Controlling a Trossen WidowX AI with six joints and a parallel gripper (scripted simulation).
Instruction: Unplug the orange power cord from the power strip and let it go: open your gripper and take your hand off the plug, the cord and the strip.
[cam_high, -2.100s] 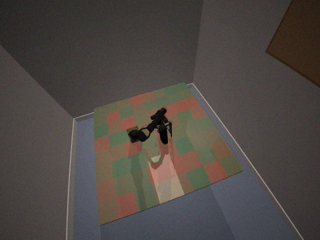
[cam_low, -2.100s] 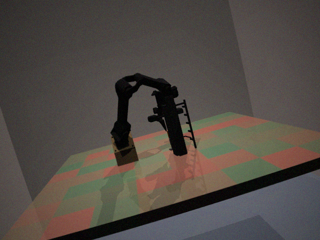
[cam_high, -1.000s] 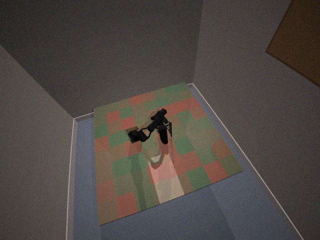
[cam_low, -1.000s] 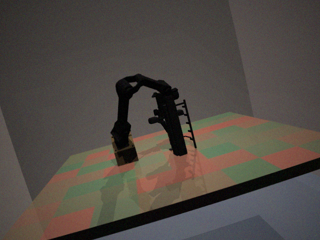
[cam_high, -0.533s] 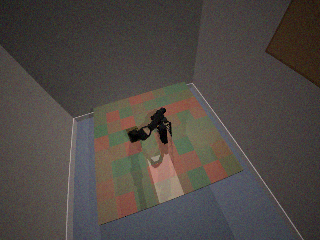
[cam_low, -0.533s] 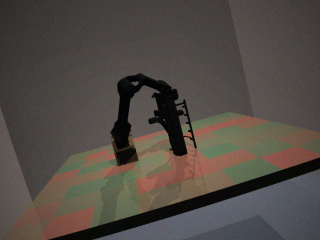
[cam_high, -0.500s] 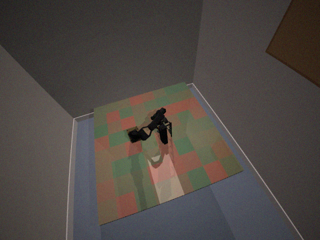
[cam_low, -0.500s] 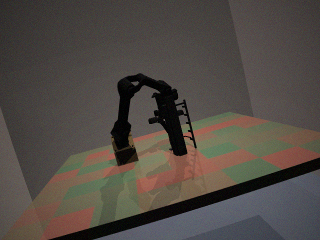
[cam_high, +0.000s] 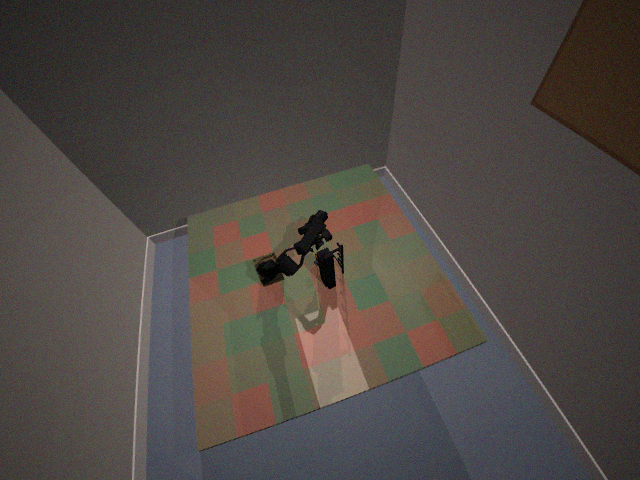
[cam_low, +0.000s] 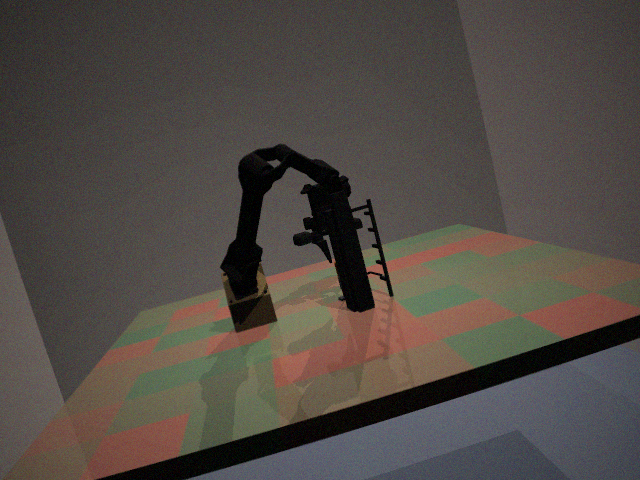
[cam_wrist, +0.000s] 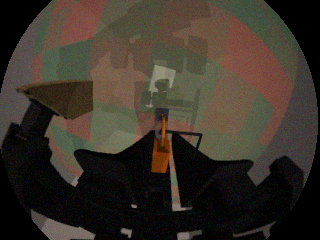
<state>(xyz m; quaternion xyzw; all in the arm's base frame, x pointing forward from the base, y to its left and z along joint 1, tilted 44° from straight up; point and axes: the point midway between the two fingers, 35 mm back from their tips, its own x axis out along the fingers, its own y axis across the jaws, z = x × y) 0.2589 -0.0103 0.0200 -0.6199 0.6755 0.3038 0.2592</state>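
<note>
Now: the orange plug 7 cm to the right of my gripper tip.
</note>
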